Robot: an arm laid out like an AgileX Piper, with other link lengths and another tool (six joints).
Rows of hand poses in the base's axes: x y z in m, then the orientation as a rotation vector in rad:
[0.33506, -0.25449, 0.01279, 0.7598, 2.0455, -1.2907]
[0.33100, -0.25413, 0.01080, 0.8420, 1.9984, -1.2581]
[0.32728, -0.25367, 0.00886, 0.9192, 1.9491, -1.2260]
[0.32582, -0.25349, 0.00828, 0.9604, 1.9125, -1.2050]
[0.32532, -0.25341, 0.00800, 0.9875, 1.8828, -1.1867]
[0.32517, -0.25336, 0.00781, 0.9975, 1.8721, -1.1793]
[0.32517, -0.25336, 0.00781, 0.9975, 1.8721, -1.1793]
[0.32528, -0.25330, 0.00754, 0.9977, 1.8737, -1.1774]
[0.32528, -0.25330, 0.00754, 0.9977, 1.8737, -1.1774]
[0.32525, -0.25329, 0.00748, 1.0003, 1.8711, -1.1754]
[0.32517, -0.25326, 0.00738, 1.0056, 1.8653, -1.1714]
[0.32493, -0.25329, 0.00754, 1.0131, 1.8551, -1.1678]
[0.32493, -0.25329, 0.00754, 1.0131, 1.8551, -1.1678]
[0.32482, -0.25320, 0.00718, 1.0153, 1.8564, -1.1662]
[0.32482, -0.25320, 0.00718, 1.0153, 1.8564, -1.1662]
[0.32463, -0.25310, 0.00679, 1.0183, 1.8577, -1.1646]
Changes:
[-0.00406, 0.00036, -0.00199, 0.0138, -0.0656, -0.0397]
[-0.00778, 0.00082, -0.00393, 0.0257, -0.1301, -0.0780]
[-0.00924, 0.00100, -0.00451, 0.0287, -0.1735, -0.0971]
[-0.00974, 0.00108, -0.00479, 0.0301, -0.2084, -0.1080]
[-0.00989, 0.00113, -0.00498, 0.0311, -0.2214, -0.1119]
[-0.00989, 0.00113, -0.00498, 0.0311, -0.2214, -0.1119]
[-0.00978, 0.00119, -0.00525, 0.0330, -0.2213, -0.1113]
[-0.00978, 0.00119, -0.00525, 0.0330, -0.2213, -0.1113]
[-0.00981, 0.00120, -0.00531, 0.0334, -0.2246, -0.1123]
[-0.00989, 0.00123, -0.00541, 0.0339, -0.2316, -0.1144]
[-0.01013, 0.00120, -0.00525, 0.0326, -0.2418, -0.1180]
[-0.01013, 0.00120, -0.00525, 0.0326, -0.2418, -0.1180]
[-0.01024, 0.00129, -0.00561, 0.0348, -0.2420, -0.1191]
[-0.01024, 0.00129, -0.00561, 0.0348, -0.2420, -0.1191]
[-0.01043, 0.00139, -0.00600, 0.0372, -0.2422, -0.1208]

